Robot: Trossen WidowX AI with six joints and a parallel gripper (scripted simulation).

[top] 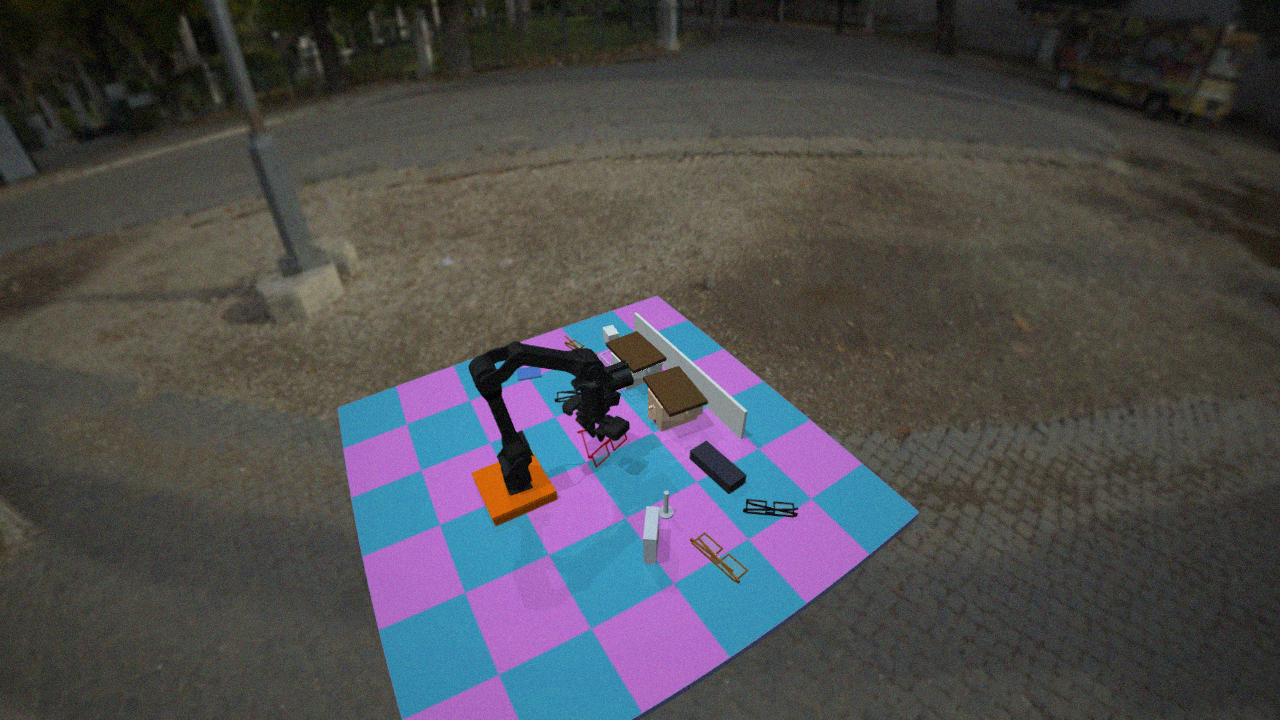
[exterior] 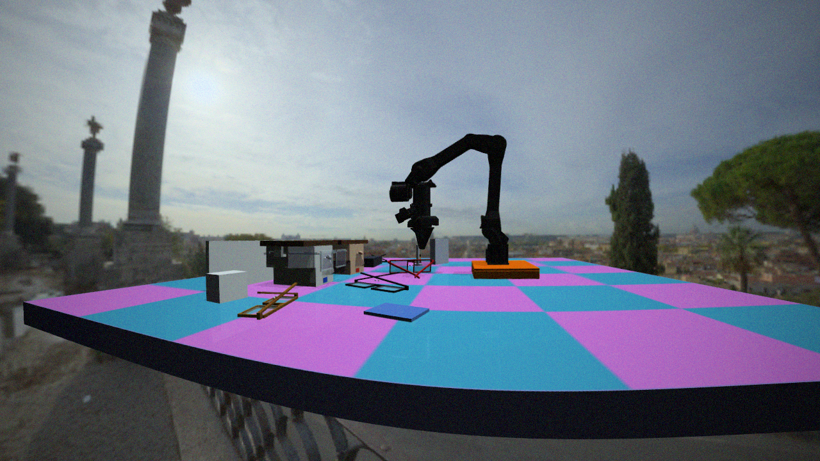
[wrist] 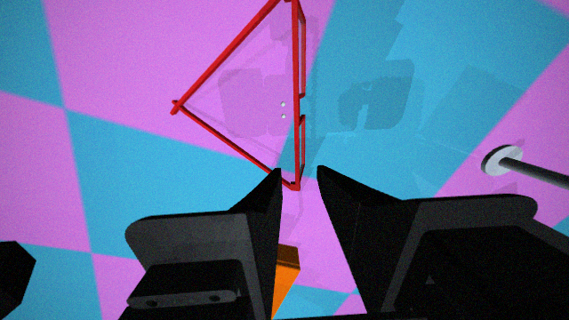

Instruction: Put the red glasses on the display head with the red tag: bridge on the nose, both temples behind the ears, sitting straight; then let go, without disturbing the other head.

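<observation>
Right now my gripper tip is 25 cm to the left of the post, 8 cm short of it and 5 cm above it. From my gripper tip the other things lie so: pale translucent head 28 cm to the left, 22 cm ahead, 2 cm below; then skin-coloured head 24 cm ahead, 6 cm to the left, 2 cm below; then black box 26 cm ahead, 19 cm to the right, 6 cm below.
</observation>
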